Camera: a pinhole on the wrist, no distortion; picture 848 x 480 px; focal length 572.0 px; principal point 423.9 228.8 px. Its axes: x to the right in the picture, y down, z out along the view. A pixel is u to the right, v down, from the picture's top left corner.
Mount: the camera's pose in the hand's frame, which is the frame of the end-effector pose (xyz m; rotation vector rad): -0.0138 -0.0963 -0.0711 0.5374 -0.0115 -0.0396
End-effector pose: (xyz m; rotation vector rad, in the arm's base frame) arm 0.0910 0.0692 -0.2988 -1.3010 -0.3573 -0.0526
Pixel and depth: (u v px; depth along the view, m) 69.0 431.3 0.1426
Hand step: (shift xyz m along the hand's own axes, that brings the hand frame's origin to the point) -0.1035 -0.1223 0.0772
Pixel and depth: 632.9 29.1 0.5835
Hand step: 0.1797 -0.5783 0.3259
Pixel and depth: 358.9 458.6 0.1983
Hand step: -0.0378 -0.1284 0.1400
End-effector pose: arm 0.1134 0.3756 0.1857 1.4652 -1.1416 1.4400
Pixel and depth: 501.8 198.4 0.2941
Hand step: 0.0194 -0.2618 0.1736
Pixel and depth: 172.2 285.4 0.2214
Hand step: -0.1151 -0.1868 0.1302
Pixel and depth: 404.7 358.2 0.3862
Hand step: -0.0320 -0.2183 0.3054
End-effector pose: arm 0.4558 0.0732 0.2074 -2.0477 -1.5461 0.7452
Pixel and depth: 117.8 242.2 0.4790
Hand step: -0.2798 -0.3213 0.3460
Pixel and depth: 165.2 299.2 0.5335
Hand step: -0.2640 -0.3030 0.4207
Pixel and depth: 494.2 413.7 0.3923
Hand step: 0.0304 -0.1901 0.3308
